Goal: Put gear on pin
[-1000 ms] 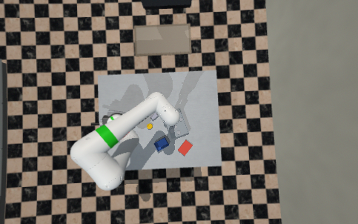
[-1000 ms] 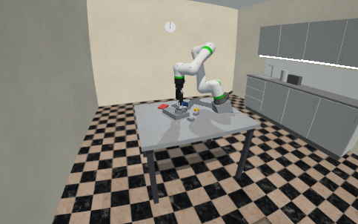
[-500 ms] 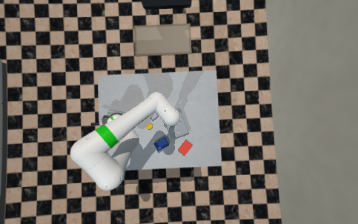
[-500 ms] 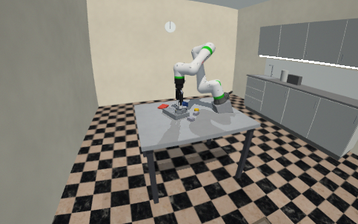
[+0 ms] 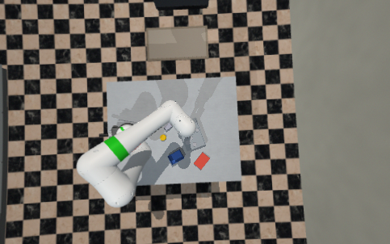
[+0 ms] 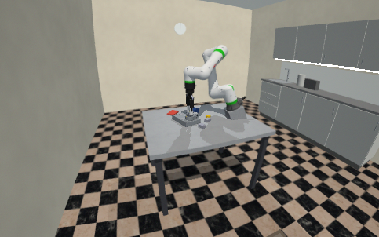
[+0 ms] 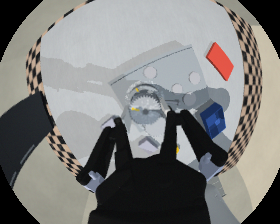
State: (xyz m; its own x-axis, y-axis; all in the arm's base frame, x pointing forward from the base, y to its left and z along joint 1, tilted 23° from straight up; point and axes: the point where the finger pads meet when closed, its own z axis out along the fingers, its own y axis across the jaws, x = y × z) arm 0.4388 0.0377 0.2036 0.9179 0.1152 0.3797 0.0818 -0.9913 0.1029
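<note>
The grey gear lies 2 cm below my hand. Also, from my hand: blue block (12 cm behind, 24 cm to the right, 11 cm below); red block (10 cm ahead, 29 cm to the right, 11 cm below); small yellow piece (22 cm behind, 8 cm to the right, 11 cm below).
</note>
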